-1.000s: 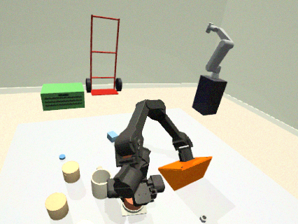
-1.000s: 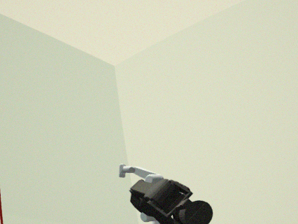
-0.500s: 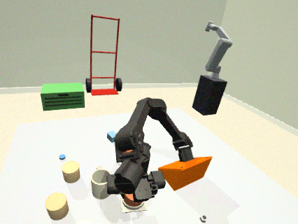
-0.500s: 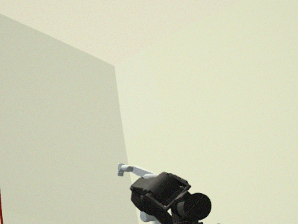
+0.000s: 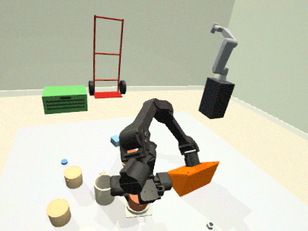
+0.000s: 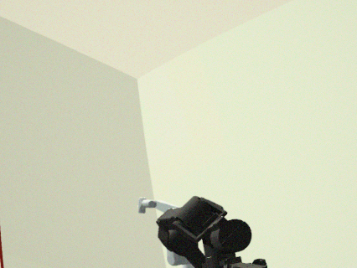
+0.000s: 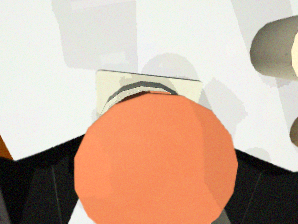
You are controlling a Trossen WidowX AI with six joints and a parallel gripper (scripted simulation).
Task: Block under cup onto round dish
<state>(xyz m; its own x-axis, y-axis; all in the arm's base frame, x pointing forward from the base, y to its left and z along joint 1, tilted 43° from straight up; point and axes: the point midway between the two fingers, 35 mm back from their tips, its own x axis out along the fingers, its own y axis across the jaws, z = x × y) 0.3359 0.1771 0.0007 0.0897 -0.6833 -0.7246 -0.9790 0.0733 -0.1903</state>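
The white block is 30 mm below my gripper tip and 10 mm to the right of it. From my gripper tip the other things lie so: beige mug (120 mm to the right, 90 mm ahead, 70 mm below); then orange cup (20 mm to the left, 10 mm above); then hex nut (250 mm behind, 130 mm to the left, 110 mm below).
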